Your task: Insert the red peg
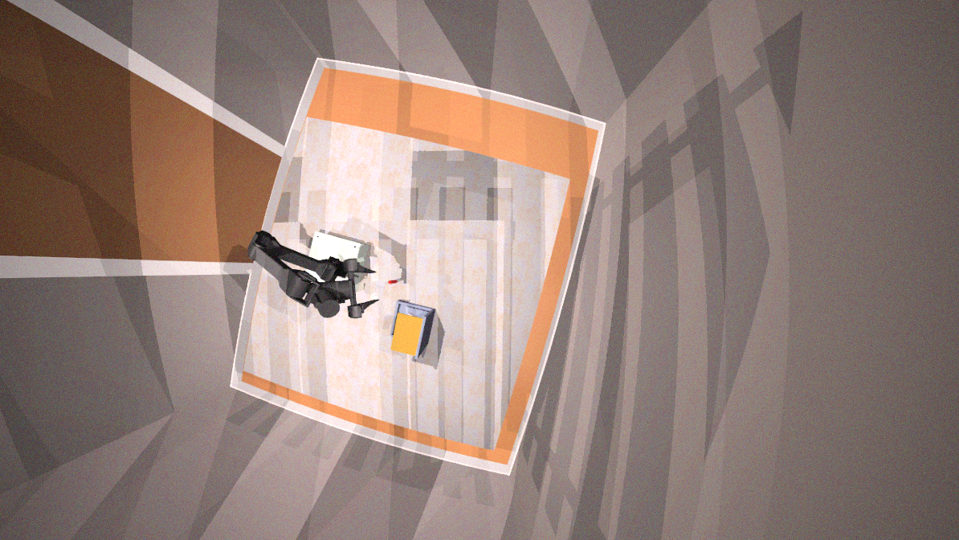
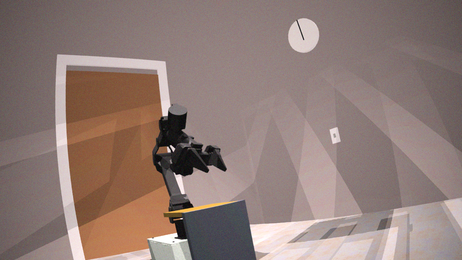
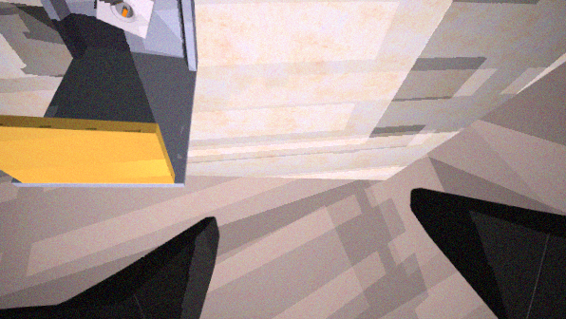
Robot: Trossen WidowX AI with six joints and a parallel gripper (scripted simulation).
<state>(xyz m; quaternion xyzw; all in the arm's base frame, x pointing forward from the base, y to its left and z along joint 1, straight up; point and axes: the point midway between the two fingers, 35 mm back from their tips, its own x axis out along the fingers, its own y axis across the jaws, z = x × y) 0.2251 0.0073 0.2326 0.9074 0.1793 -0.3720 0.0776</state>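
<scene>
Right now my gripper tip is 260 mm above the red peg, 30 mm past it and 10 mm to the left of it. Also, from my gripper tip: orange roof 150 mm to the right, 130 mm ahead, 90 mm below.
</scene>
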